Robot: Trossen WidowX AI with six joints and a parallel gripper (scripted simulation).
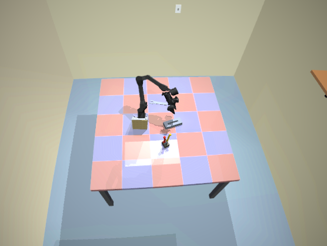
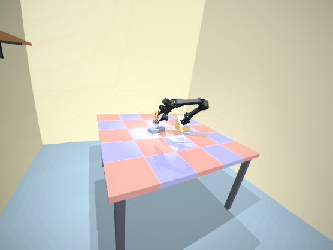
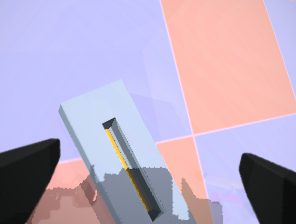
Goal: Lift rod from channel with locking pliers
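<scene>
Right now my gripper tip is 11 cm past the yellow handle, 24 cm to the left of it and 5 cm above it. From my gripper tip the other things lie so: brass rod 2 cm behind, 3 cm to the right, 14 cm below; then holster 14 cm behind, 25 cm to the right, 14 cm below; then grey channel block 2 cm behind, 3 cm to the right, 14 cm below.
</scene>
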